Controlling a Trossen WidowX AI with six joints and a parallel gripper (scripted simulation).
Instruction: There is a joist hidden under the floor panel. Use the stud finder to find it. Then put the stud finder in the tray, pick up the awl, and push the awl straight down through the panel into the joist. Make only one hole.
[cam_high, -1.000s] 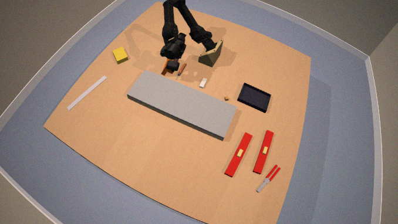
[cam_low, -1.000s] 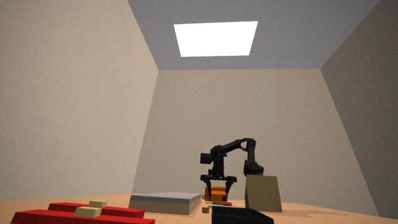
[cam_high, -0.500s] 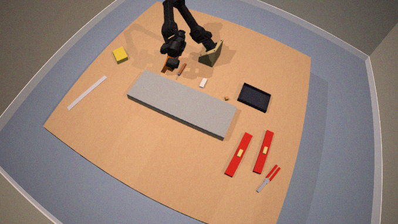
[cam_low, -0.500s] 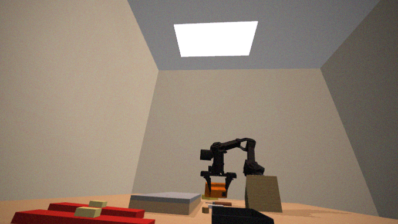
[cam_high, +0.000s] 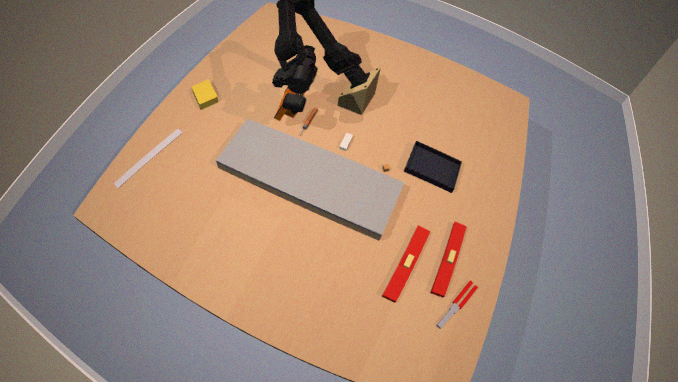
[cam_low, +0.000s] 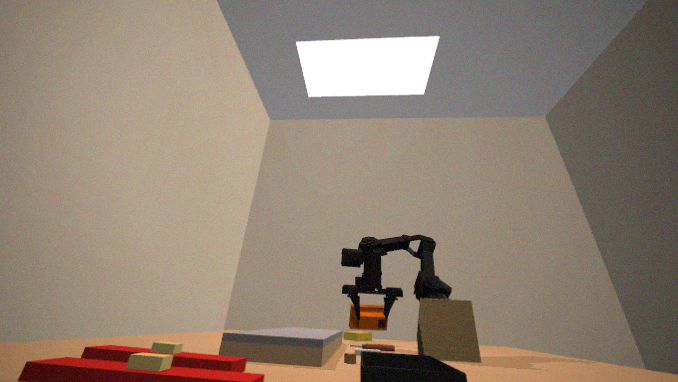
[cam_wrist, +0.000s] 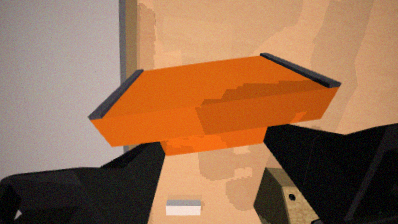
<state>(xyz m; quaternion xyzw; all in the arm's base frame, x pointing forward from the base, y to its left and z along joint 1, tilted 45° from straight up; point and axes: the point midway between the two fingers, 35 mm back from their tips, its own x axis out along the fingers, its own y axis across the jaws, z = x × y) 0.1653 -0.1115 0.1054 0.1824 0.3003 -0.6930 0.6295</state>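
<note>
Right now my gripper tip is 10 mm past the orange stud finder and 10 mm to the left of it. From my gripper tip the other things lie so: white block (40 mm ahead, 180 mm to the left, 70 mm below); then square indicator (30 mm behind, 10 mm below); then awl (20 mm ahead, 40 mm to the left, 70 mm below).
</note>
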